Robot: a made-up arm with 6 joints. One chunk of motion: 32 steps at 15 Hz.
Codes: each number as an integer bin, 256 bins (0 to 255) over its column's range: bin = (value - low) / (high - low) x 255, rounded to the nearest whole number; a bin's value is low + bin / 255 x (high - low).
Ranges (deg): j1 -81..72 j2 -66..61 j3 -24..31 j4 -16..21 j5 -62..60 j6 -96..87
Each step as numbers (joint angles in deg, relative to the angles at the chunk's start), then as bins.
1 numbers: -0.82 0.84 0.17 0.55 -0.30 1.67
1 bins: 134 134 112 114 129 136
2 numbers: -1.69 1.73 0.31 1.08 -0.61 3.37
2 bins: 132 136 113 118 128 138
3 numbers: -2.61 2.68 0.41 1.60 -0.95 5.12
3 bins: 131 138 113 121 128 141
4 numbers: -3.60 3.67 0.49 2.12 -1.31 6.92
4 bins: 129 140 114 125 127 143
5 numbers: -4.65 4.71 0.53 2.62 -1.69 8.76
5 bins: 127 142 114 128 126 146
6 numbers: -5.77 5.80 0.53 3.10 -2.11 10.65
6 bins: 125 144 114 132 125 149
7 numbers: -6.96 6.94 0.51 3.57 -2.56 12.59
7 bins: 123 146 114 135 124 151
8 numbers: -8.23 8.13 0.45 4.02 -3.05 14.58
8 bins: 121 149 113 138 123 154
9 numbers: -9.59 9.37 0.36 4.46 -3.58 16.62
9 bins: 119 151 113 141 122 157
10 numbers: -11.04 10.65 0.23 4.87 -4.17 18.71
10 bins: 117 154 112 144 121 160
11 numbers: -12.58 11.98 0.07 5.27 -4.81 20.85
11 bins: 114 157 112 147 120 163
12 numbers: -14.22 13.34 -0.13 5.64 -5.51 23.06
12 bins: 111 159 111 149 118 166
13 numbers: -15.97 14.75 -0.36 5.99 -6.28 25.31
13 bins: 108 162 110 152 116 169
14 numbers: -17.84 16.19 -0.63 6.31 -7.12 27.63
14 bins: 105 165 108 154 115 172
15 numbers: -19.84 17.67 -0.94 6.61 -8.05 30.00
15 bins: 102 168 107 156 113 176
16 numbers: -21.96 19.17 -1.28 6.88 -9.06 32.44
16 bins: 98 171 105 158 111 179
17 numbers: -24.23 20.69 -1.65 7.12 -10.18 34.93
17 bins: 95 174 104 159 108 182
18 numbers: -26.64 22.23 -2.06 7.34 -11.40 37.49
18 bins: 91 177 102 161 106 186
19 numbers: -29.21 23.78 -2.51 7.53 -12.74 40.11
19 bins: 86 180 100 162 103 190
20 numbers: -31.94 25.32 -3.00 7.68 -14.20 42.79
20 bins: 82 183 97 163 100 193
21 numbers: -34.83 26.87 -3.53 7.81 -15.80 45.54
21 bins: 77 186 95 164 97 197
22 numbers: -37.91 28.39 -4.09 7.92 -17.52 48.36
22 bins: 72 190 92 165 93 201
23 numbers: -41.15 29.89 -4.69 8.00 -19.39 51.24
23 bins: 66 193 90 165 89 205
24 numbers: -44.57 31.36 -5.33 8.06 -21.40 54.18
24 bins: 61 195 87 166 85 209
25 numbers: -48.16 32.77 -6.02 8.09 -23.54 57.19
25 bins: 55 198 83 166 80 213
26 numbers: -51.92 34.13 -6.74 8.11 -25.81 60.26
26 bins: 48 201 80 166 76 218
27 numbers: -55.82 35.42 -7.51 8.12 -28.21 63.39
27 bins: 42 204 76 166 71 222
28 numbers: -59.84 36.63 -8.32 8.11 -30.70 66.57
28 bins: 35 206 73 166 65 227
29 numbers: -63.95 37.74 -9.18 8.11 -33.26 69.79
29 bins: 28 208 69 166 60 231
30 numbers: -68.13 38.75 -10.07 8.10 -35.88 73.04
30 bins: 21 210 65 166 55 236
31 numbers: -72.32 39.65 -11.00 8.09 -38.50 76.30
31 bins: 14 212 60 166 49 240
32 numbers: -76.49 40.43 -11.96 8.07 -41.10 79.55
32 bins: 8 214 56 166 44 245
